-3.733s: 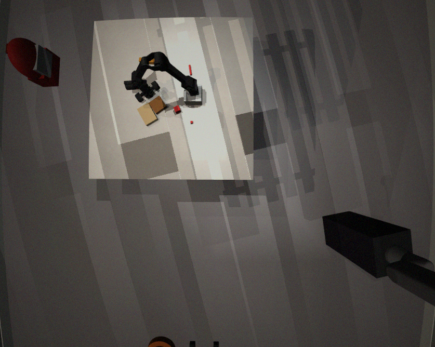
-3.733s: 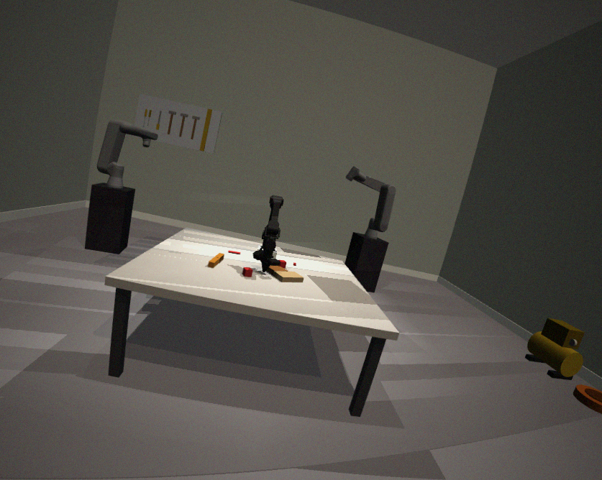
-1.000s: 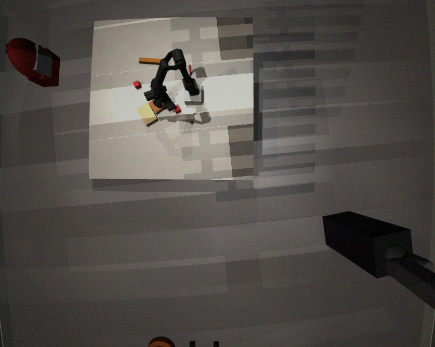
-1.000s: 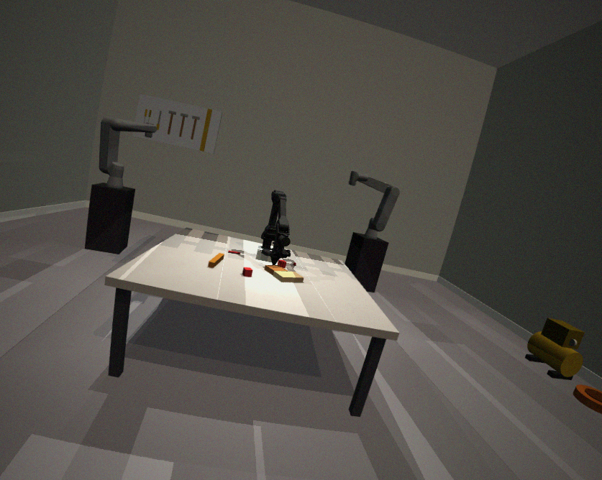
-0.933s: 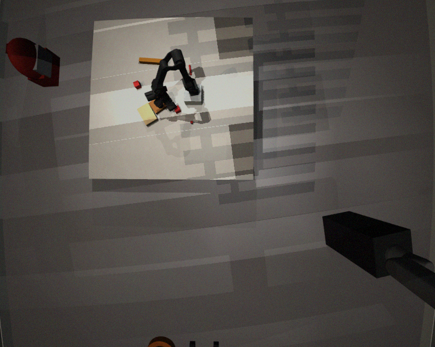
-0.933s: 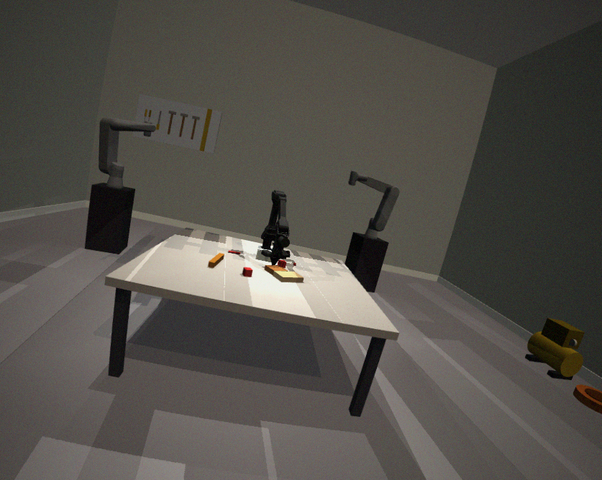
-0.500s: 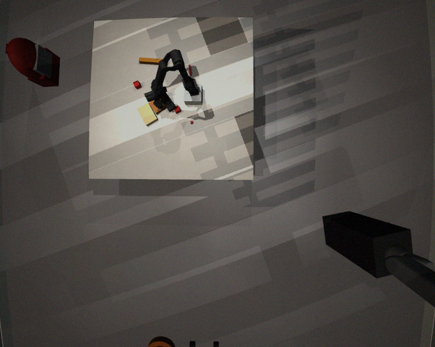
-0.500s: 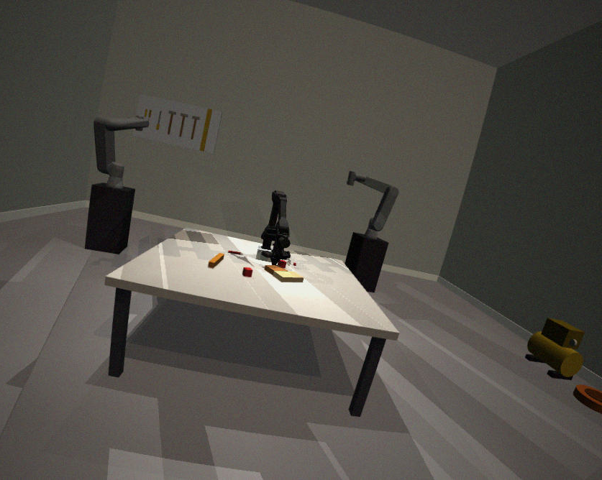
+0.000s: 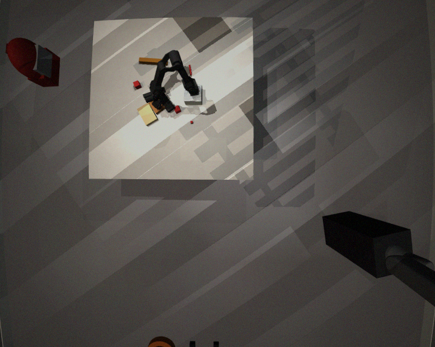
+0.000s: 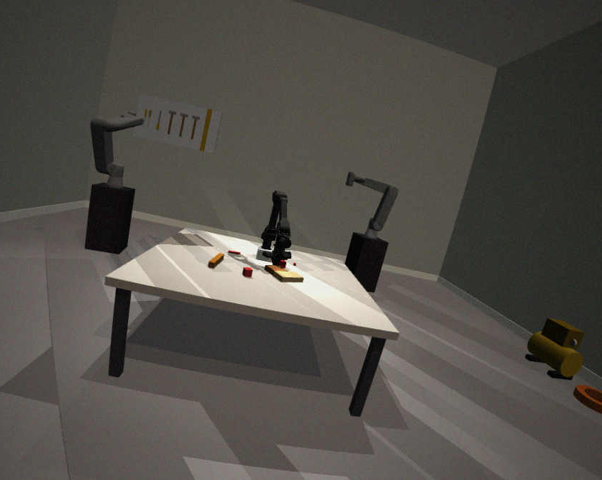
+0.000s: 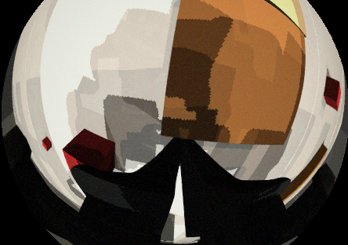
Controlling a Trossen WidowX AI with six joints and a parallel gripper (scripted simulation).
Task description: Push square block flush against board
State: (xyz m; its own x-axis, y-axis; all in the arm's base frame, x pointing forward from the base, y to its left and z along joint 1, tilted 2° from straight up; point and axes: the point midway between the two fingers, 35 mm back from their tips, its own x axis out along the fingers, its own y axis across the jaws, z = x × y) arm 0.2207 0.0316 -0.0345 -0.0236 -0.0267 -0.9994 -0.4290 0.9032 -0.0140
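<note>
Now: the orange square block 70 mm ahead of my gripper tip and 10 mm above it. Also, from my gripper tip: tiny red piece (160 mm behind, 170 mm to the left); tan board (160 mm ahead, 50 mm to the left, 10 mm above); thin red bar (220 mm behind, 240 mm to the right).
</note>
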